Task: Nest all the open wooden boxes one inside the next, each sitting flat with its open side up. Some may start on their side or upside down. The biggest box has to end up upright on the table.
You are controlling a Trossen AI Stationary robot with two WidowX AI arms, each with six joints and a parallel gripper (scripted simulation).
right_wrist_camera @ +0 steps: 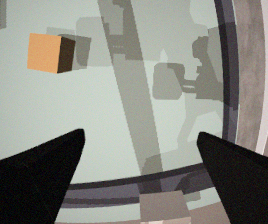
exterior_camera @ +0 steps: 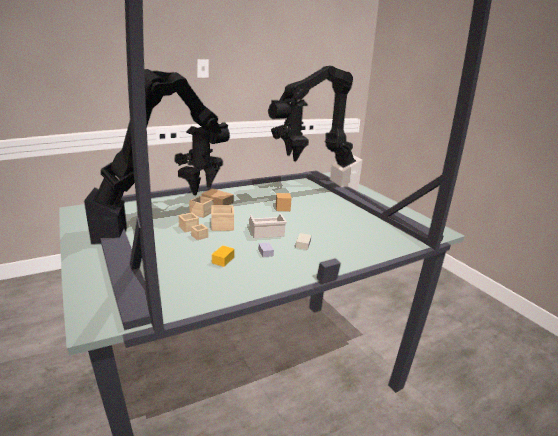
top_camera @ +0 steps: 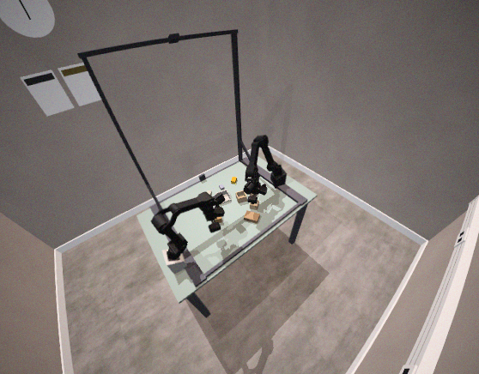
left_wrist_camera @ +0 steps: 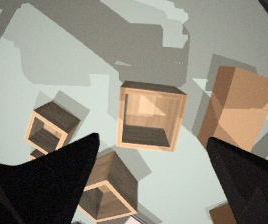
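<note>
Right now my left hand is 100 mm above the flat brown box, 90 mm to the left of it and 60 mm short of it. From my left hand the other things lie so: cream block (360 mm behind, 160 mm to the right, 100 mm below); orange cube (270 mm to the right, 100 mm behind, 90 mm below); purple block (340 mm behind, 100 mm below, 40 mm to the right).
</note>
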